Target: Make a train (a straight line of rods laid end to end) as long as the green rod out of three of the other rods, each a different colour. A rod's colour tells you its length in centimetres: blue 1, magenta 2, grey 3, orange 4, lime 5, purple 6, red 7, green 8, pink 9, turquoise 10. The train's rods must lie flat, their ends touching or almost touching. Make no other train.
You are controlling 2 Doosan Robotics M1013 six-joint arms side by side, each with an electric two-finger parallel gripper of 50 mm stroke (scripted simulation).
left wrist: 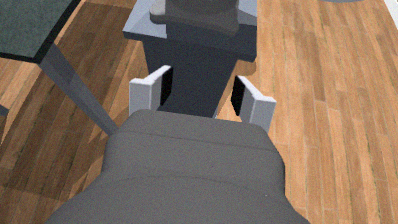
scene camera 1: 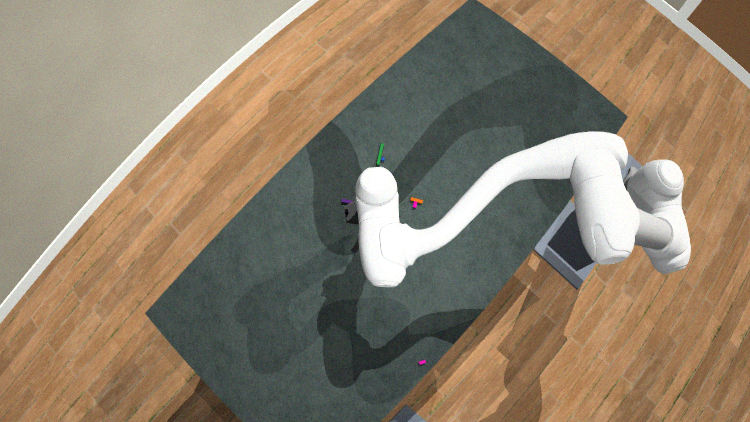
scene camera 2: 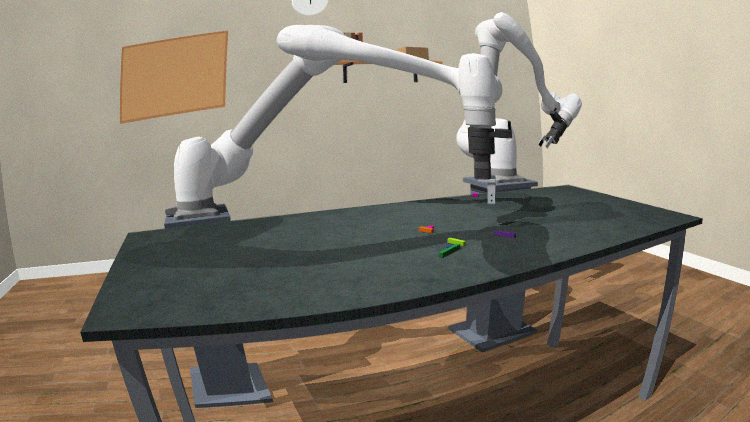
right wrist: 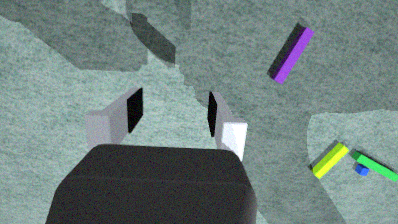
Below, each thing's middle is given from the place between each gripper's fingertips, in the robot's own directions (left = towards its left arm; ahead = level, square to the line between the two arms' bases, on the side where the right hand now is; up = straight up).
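So you can picture it, my left gripper is 93 cm to the left of the purple rod [right wrist: 305, 34], 83 cm short of it and 15 cm above it. As for my right hand [scene camera 2: 491, 201], the rod is 11 cm ahead of that hand, 4 cm to the right of it and 8 cm below it.
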